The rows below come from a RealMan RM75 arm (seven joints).
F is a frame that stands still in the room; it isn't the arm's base.
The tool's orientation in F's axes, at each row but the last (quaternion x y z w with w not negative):
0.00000 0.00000 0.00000 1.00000
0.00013 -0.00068 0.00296 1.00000
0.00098 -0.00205 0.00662 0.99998
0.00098 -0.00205 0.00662 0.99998
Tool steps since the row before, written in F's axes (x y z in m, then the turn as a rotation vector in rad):
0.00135 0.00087 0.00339 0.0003 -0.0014 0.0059
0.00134 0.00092 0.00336 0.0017 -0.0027 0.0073
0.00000 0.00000 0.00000 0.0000 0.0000 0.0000
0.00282 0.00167 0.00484 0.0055 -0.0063 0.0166
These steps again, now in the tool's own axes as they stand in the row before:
0.00135 0.00087 0.00339 0.0003 -0.0014 0.0059
0.00135 0.00091 0.00336 0.0017 -0.0027 0.0073
0.00000 0.00000 0.00000 0.0000 0.0000 0.0000
0.00286 0.00164 0.00483 0.0055 -0.0063 0.0166

